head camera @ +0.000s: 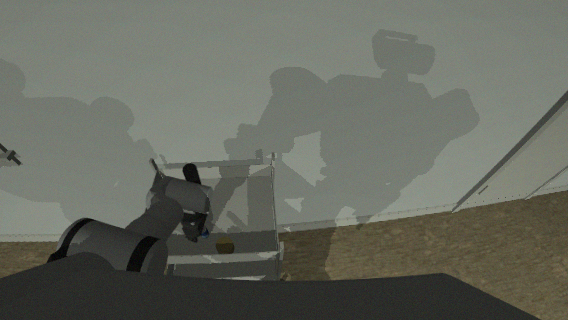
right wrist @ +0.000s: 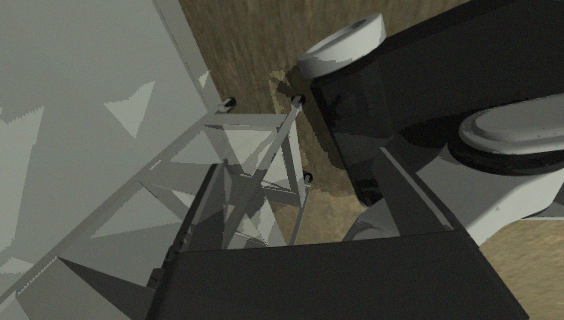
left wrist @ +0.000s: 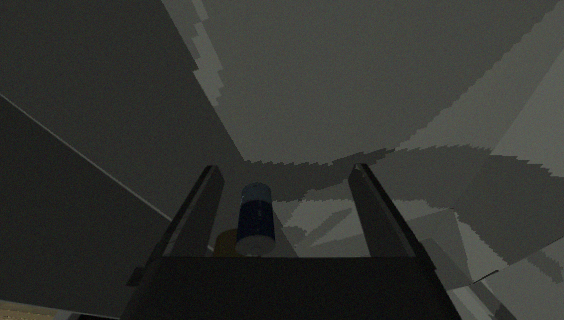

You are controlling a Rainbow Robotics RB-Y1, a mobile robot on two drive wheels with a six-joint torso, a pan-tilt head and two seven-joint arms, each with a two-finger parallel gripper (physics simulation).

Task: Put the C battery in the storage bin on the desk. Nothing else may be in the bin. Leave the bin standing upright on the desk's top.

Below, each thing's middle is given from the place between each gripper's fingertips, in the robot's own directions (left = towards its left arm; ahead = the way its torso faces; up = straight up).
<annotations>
Now: the C battery [left wrist: 255, 235] 43 cm to the left of my right hand, 20 cm ahead of it and 18 cm above it.
Right now my left hand is 3 cm past the C battery, 2 cm to the left of it and 2 cm below it.
</annotations>
